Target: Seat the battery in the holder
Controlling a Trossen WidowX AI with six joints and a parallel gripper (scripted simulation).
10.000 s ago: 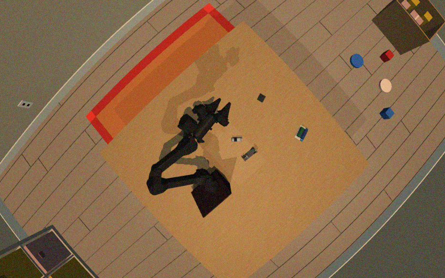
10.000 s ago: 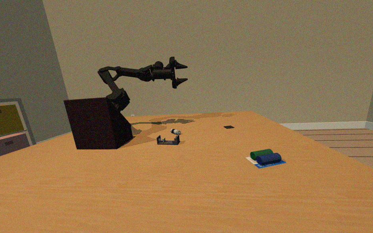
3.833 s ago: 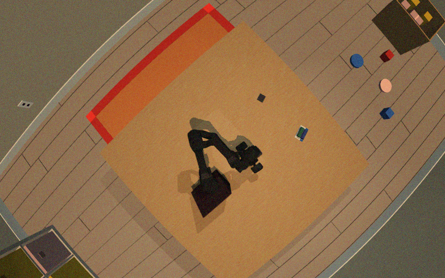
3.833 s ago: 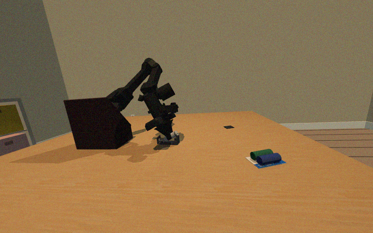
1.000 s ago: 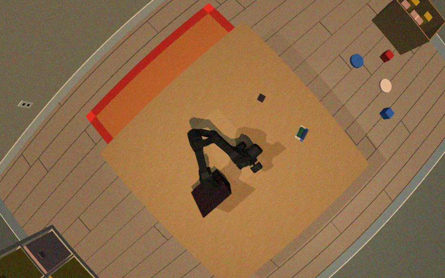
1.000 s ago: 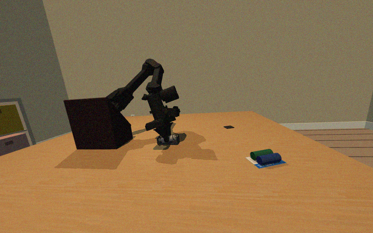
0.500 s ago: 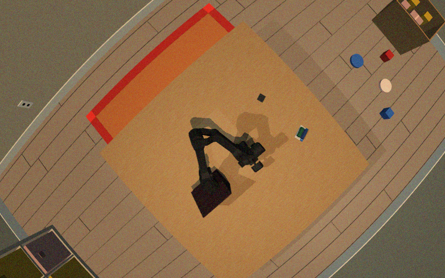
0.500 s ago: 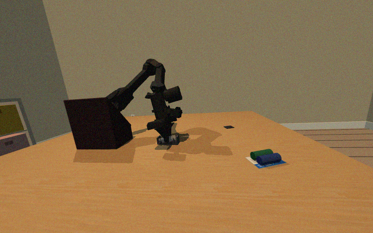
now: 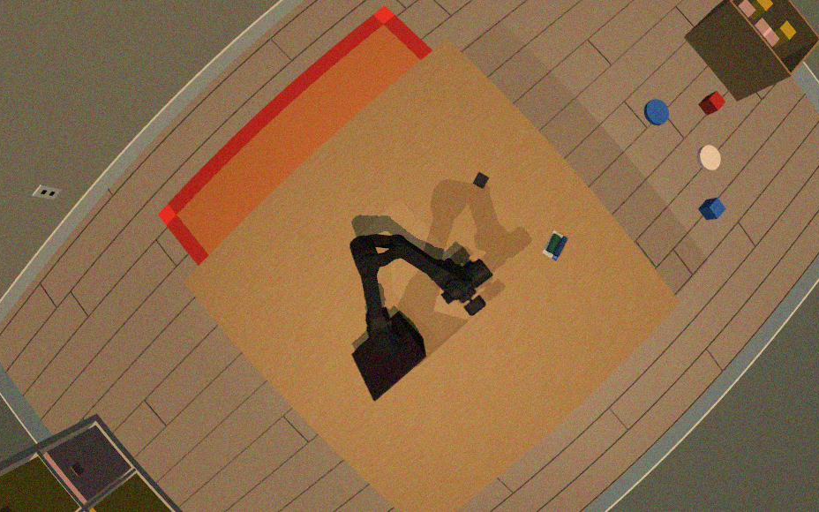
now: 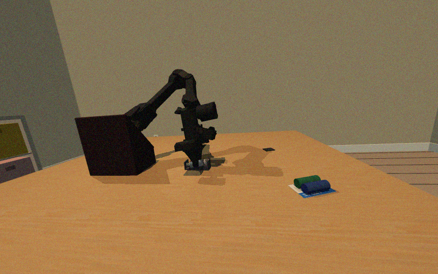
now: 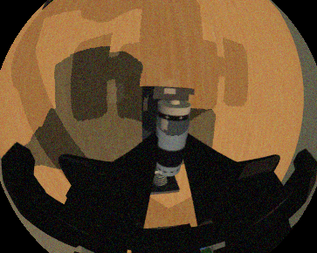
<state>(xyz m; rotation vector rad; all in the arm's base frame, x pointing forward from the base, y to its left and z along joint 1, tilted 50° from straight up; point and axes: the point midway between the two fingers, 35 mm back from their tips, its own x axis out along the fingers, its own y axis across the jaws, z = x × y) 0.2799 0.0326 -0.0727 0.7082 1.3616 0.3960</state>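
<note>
My gripper tip is 1 cm below the battery. The rest, counted from my gripper tip: card 33 cm ahead, 14 cm to the right.
</note>
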